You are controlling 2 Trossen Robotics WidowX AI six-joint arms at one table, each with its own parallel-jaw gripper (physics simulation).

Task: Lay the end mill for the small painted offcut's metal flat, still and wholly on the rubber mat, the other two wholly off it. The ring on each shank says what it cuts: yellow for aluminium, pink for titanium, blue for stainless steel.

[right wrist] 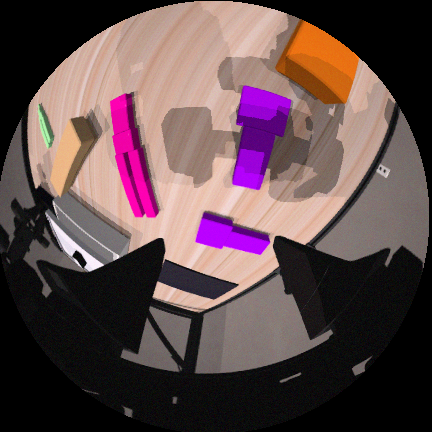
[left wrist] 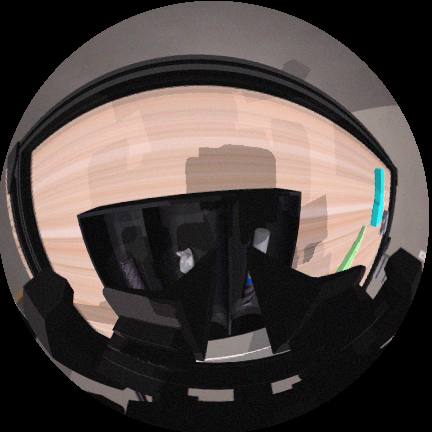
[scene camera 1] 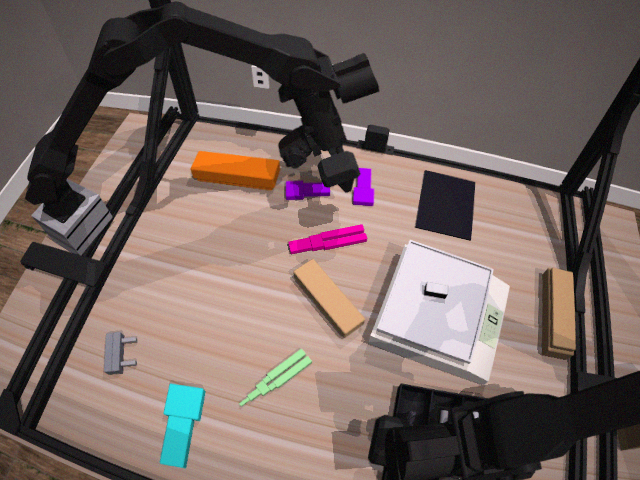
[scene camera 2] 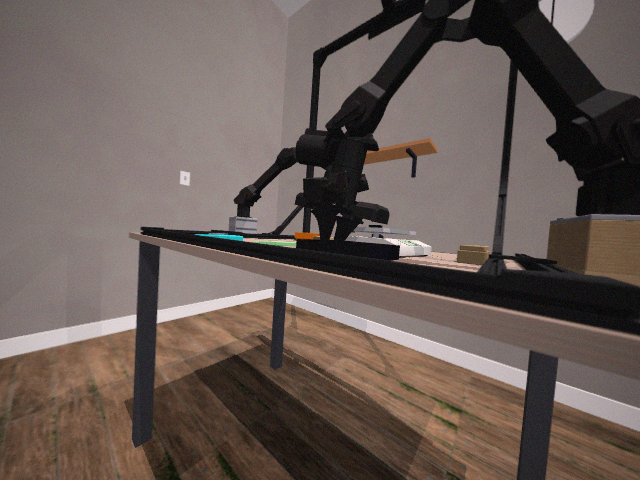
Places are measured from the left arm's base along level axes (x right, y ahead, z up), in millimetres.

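Pixels of known places: left gripper, fingertip midpoint: [left wrist: 231, 252] [scene camera 2: 328, 250]; right gripper, fingertip midpoint: [right wrist: 220, 243]; left arm's base at its link origin: [scene camera 2: 619, 219]; right arm's base at its link origin: [scene camera 1: 64, 204] [scene camera 2: 243, 217].
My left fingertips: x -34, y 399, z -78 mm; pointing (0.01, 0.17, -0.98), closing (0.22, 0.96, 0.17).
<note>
Ahead of a thing's pixels: the offset from my left fingertips to its top centre. "pt": to the spot under its first point. Level surfaces: height alone.
The dark rubber mat {dz -7 mm} [scene camera 1: 445, 205] [right wrist: 200, 281] lies at the upper right of scene camera 1. A black compartmented box {dx +23, dy -35, dz +19 mm} [scene camera 2: 379, 252] [left wrist: 190, 196] holds the end mills. In the left wrist view a blue-ringed end mill {pt dx -4, dy +24, dz +4 mm} [left wrist: 261, 239] leans in the right compartment, partly behind a finger; a bright fluted end mill {dx +29, dy -40, dz +5 mm} [left wrist: 185, 262] shows in the middle, a dark fluted end mill {dx +24, dy -90, dz +5 mm} [left wrist: 132, 275] at left, their rings hidden. My left gripper [scene camera 2: 332, 240] [left wrist: 231, 252] is partly open and empty at the box. My right gripper [scene camera 1: 323, 167] [right wrist: 220, 243] is open and empty above the purple pieces. I cannot identify the painted offcut.
A lidded scale {pt dx +208, dy -30, dz +51 mm} [scene camera 1: 434, 315] showing 0 stands between mat and box. A tan block {dx +257, dy +133, dz +23 mm} [scene camera 1: 328, 298], magenta piece {dx +377, dy +135, dz +3 mm} [scene camera 1: 328, 239], two purple pieces {dx +506, dy +64, dz +3 mm} [scene camera 1: 363, 187] {dx +494, dy +174, dz +3 mm} [scene camera 1: 295, 190] and an orange block {dx +531, dy +321, dz +30 mm} [scene camera 1: 235, 170] lie left of it. Green {dx +119, dy +215, dz +0 mm} [scene camera 1: 276, 376] and cyan {dx +38, dy +354, dz +8 mm} [scene camera 1: 180, 423] pieces lie lower left.
</note>
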